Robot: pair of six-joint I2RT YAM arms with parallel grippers.
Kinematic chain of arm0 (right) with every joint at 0, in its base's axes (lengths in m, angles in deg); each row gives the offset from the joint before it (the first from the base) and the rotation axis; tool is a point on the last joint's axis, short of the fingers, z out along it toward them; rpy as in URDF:
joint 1: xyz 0 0 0.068 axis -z
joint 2: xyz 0.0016 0.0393 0.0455 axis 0.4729 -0.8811 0
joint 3: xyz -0.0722 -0.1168 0.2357 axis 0.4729 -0.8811 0
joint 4: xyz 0.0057 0.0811 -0.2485 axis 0.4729 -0.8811 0
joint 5: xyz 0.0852 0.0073 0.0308 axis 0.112 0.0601 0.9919
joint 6: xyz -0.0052 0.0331 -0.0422 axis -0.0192 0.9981 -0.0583
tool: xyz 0 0 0 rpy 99.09 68.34 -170.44
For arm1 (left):
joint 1: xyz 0 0 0.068 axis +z
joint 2: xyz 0.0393 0.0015 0.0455 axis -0.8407 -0.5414 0
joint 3: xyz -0.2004 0.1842 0.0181 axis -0.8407 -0.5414 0
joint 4: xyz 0.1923 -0.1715 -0.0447 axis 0.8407 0.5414 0
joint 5: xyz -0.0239 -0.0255 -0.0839 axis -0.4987 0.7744 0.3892
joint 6: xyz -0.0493 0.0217 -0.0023 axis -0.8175 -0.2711 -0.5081
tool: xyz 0 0 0 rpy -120.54 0.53 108.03
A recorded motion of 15 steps. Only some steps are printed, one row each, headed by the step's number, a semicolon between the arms.
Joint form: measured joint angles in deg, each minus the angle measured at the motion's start. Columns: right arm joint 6, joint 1, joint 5, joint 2, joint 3, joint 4; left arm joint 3, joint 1, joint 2, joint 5, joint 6, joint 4.
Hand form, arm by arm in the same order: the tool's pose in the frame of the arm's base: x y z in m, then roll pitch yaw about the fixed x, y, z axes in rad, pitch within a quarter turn. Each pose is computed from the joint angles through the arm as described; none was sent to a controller.
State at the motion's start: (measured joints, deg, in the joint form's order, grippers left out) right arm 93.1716 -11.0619 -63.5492 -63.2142 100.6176 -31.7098; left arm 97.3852 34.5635 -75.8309 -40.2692 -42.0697 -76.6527
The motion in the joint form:
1: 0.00 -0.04 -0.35 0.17 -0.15 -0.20; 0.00 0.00 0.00 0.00 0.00 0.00
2: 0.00 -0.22 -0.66 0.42 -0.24 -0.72; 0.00 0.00 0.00 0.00 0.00 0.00
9: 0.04 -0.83 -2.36 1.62 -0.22 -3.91; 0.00 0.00 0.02 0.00 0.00 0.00
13: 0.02 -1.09 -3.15 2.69 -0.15 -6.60; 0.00 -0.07 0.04 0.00 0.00 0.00
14: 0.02 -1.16 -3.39 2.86 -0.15 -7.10; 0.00 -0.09 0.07 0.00 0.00 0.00
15: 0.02 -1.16 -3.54 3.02 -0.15 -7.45; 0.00 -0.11 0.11 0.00 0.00 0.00
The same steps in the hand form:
1: 0.3650 0.2980 0.1520 1.6036 -0.3149 2.2259; 0.2961 -0.1344 0.3955 -2.2333 1.1635 -2.8806
2: 0.3638 0.2987 0.1525 1.6102 -0.3145 2.2216; 0.2961 -0.1344 0.3955 -2.2333 1.1635 -2.8806
9: 0.3604 0.3010 0.1559 1.6462 -0.3115 2.1915; 0.2960 -0.1344 0.3956 -2.2328 1.1638 -2.8801
13: 0.3585 0.3016 0.1595 1.6744 -0.3076 2.1737; 0.2958 -0.1347 0.3957 -2.2322 1.1641 -2.8808
14: 0.3580 0.3017 0.1599 1.6803 -0.3065 2.1690; 0.2956 -0.1347 0.3959 -2.2314 1.1645 -2.8804
15: 0.3579 0.3015 0.1605 1.6837 -0.3059 2.1653; 0.2954 -0.1348 0.3961 -2.2303 1.1650 -2.8798

